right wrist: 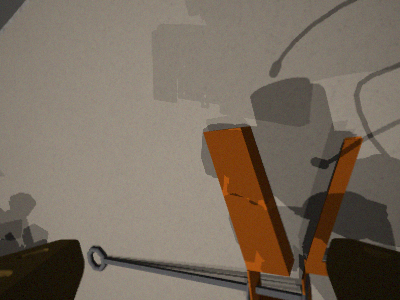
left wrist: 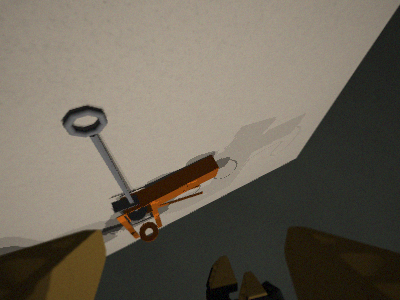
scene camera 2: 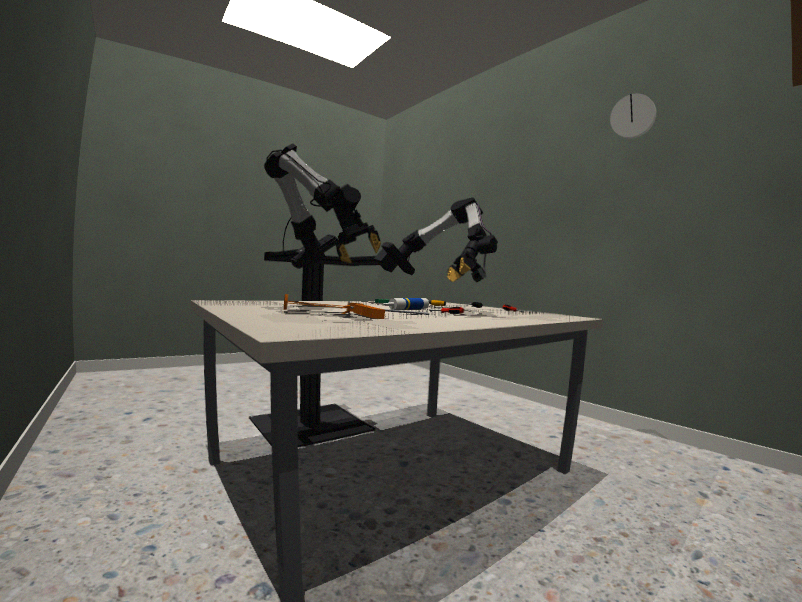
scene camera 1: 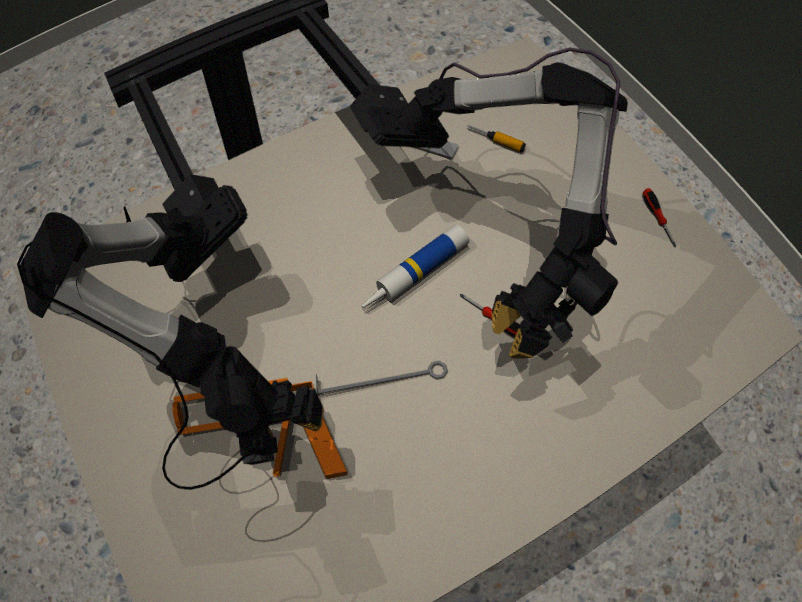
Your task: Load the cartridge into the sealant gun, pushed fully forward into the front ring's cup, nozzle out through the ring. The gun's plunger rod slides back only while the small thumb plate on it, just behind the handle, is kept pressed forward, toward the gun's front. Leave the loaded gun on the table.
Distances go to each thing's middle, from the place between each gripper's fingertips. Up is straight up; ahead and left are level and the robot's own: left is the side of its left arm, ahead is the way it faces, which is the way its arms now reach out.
My left hand (scene camera 1: 503,345) is 280 mm past the cartridge (scene camera 1: 413,269), 10 mm to the left of it and 130 mm above it. The rest, counted from my left hand: plunger rod (left wrist: 72,116) (120 mm behind, 220 mm to the right, 140 mm below).
My right hand (scene camera 1: 294,433) is 7 cm past the plunger rod, 18 cm to the right of it and 19 cm above it. The rest, counted from my right hand: cartridge (23 cm behind, 40 cm to the left, 18 cm below).
